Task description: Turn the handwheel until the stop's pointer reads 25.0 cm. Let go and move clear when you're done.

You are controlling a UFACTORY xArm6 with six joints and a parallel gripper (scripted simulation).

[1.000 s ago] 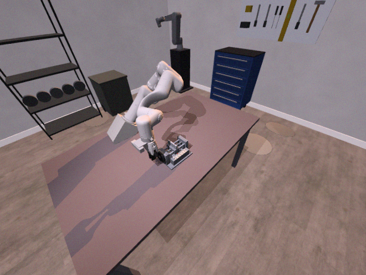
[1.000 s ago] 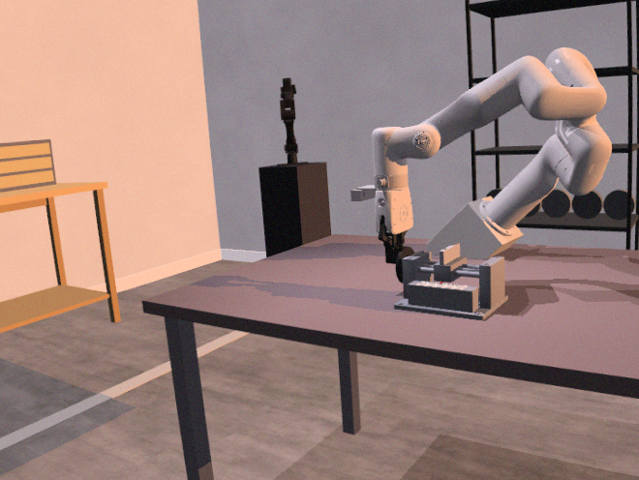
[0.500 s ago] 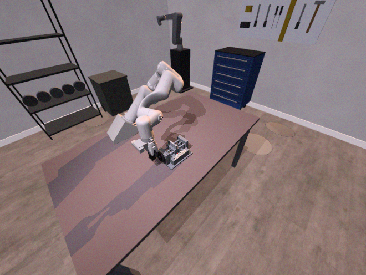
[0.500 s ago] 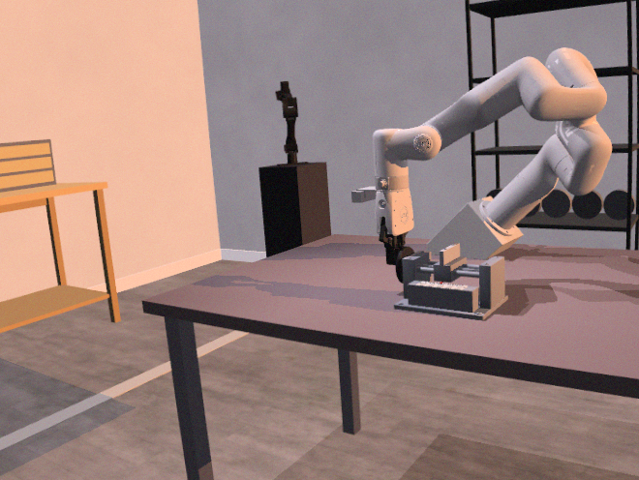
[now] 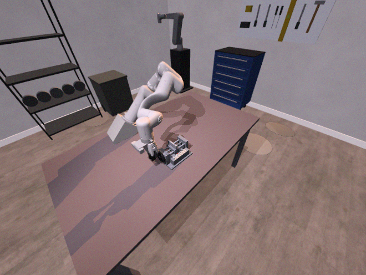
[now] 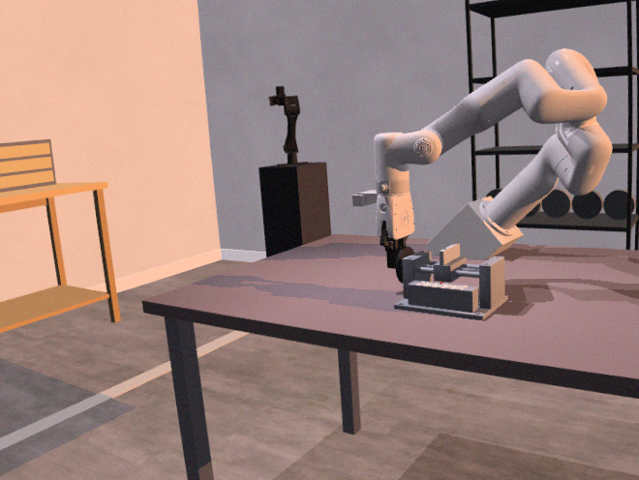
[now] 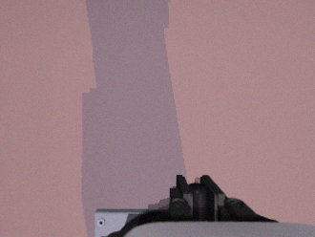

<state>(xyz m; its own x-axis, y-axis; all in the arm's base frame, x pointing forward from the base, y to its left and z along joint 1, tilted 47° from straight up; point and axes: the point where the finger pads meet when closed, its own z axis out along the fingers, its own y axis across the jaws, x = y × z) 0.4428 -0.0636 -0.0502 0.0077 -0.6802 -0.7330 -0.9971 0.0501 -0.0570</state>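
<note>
My hand is 4 cm short of the sliding stop block, 15 cm to the right of it and 1 cm below it. The rest, counted from my hand: black handwheel: 1 cm ahead, 2 cm to the left.
</note>
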